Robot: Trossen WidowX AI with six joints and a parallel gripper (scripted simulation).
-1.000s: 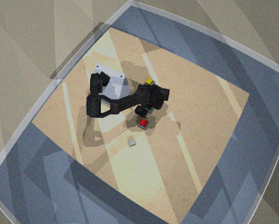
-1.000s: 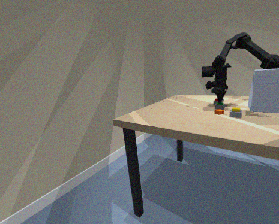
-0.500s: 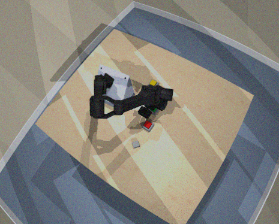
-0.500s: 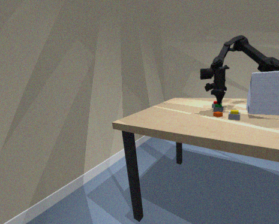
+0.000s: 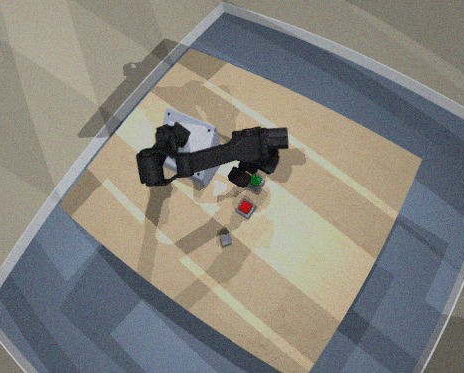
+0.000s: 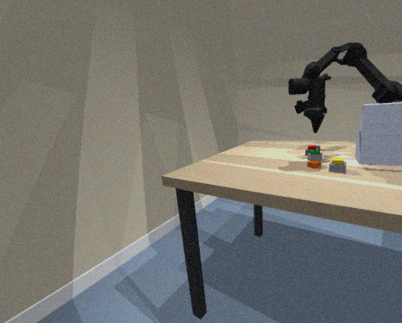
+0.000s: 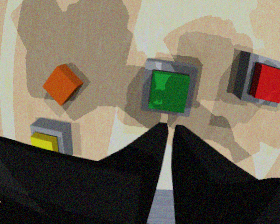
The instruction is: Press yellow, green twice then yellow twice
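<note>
The yellow button lies 120 mm to the left of my gripper tip, 100 mm behind it and 80 mm below it. The rest, counted from my gripper tip: red button (100 mm to the right, 80 mm below, 30 mm ahead); then orange block (110 mm to the left, 100 mm below, 20 mm behind); then green button (80 mm below).
</note>
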